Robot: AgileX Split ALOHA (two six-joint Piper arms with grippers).
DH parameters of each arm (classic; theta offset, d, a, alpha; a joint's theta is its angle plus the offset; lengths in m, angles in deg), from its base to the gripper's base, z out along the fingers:
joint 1: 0 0.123 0 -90
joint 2: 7.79 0 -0.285 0
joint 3: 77.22 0 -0.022 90
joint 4: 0 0.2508 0 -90
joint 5: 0 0 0.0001 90
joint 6: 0 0.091 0 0
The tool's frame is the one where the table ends.
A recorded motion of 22 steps. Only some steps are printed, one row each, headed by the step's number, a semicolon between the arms.
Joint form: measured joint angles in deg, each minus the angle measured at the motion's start. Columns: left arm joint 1, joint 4, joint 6, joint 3, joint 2, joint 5; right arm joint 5, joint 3, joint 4, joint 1, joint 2, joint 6.
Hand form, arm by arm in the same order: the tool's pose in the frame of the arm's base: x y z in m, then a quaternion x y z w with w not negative. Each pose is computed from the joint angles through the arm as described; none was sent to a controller.
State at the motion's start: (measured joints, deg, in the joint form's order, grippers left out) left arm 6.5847 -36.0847 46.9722 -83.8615 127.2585 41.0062; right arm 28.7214 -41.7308 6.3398 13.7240 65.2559 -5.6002
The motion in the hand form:
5: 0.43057 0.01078 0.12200 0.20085 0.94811 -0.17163 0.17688; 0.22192 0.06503 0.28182 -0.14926 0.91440 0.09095 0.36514
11: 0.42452 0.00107 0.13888 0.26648 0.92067 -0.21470 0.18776; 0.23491 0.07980 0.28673 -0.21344 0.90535 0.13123 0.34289
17: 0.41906 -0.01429 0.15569 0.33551 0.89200 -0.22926 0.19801; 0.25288 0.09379 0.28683 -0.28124 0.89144 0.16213 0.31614
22: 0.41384 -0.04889 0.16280 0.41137 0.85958 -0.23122 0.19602; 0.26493 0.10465 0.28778 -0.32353 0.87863 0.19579 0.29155
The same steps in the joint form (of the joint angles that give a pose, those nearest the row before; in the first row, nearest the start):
5: 0.00 -0.11 7.36 0.00 -2.26 4.94; 1.68 -3.10 6.85 0.00 1.02 -7.98
11: -0.05 -5.05 16.83 0.05 -4.13 11.01; 6.39 -7.56 18.21 0.00 5.21 -22.48
17: -1.59 -6.32 23.28 0.05 -6.24 14.70; 11.67 -12.57 25.46 0.00 10.85 -34.17
22: -6.30 -5.82 27.50 0.05 -7.25 15.90; 17.06 -16.72 30.13 0.00 14.99 -40.65

